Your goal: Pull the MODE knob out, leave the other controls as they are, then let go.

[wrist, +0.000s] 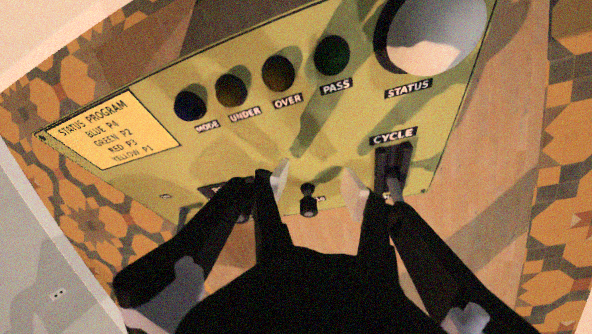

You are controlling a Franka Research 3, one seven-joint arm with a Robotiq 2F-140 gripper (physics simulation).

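The small black knob (pixel 308 201) stands out from the lower edge of the yellow-green panel (pixel 210 157). The label beside it is mostly hidden, so I cannot read it fully. My gripper (pixel 315 174) is partly open with nothing between its fingers. In the view the knob shows between the two pale fingertips, a little nearer the left one, and touches neither. How far the fingertips are from it in depth I cannot tell. A dark blue lamp (pixel 190 105) with a MODE label (pixel 207 126) is at the panel's upper left.
The CYCLE lever (pixel 395 187) in its black slot is close to the right finger. Another black control (pixel 243 218) is partly hidden behind the left finger. Lamps UNDER (pixel 231 90), OVER (pixel 278 73) and PASS (pixel 332 55) and the round STATUS window (pixel 435 35) are higher up.
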